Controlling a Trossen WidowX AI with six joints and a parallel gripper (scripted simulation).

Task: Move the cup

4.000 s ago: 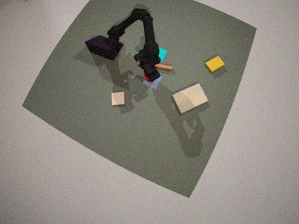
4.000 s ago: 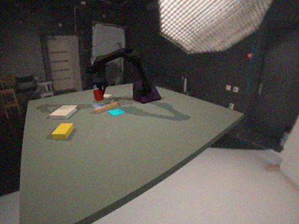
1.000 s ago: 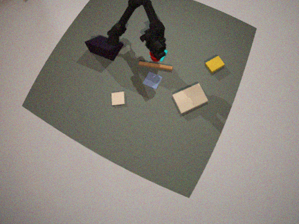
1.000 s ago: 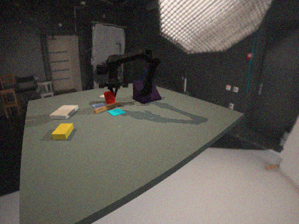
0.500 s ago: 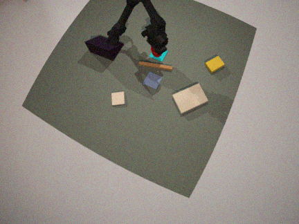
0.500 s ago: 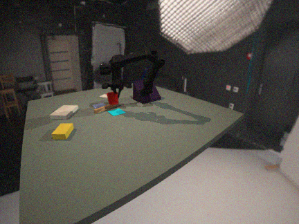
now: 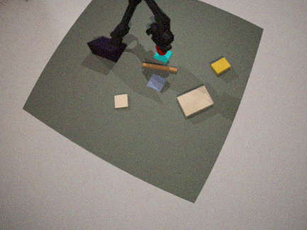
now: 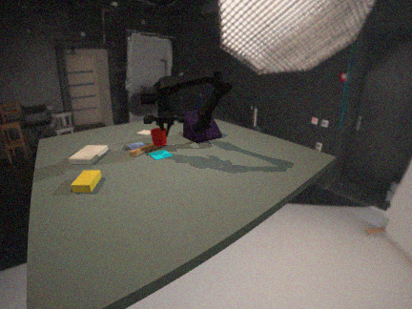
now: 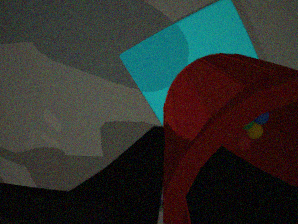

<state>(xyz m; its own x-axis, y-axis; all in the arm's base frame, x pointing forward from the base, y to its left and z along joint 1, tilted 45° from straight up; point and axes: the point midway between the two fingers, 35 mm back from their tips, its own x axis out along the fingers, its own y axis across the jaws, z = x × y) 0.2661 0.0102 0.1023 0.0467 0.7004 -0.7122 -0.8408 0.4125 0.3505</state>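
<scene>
My gripper tip is 100 mm above the cyan pad, 30 mm short of it and 10 mm to the left of it. The rest, counted from my gripper tip: pale blue pad: 200 mm to the right, 100 mm below, 60 mm ahead; then red cup: 30 mm ahead, 20 mm to the right; then wooden bar: 110 mm to the right, 90 mm below, 40 mm ahead.
</scene>
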